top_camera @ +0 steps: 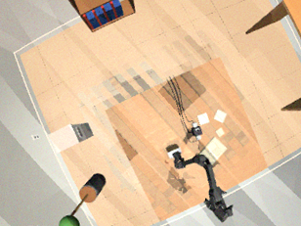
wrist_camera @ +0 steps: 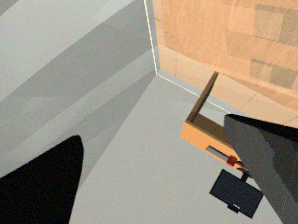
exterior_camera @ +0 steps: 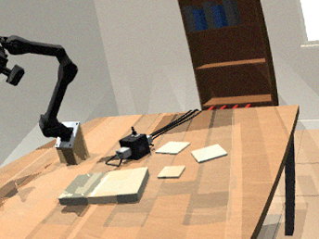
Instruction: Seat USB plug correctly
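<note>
Right now my gripper tip is 460 mm to the right of the dark USB plug, 340 mm above it and 70 mm short of it. Round my gripper tip: silver-framed socket (460 mm to the left, 370 mm below, 70 mm ahead); flat white slab (420 mm below, 180 mm to the left, 140 mm ahead).
</note>
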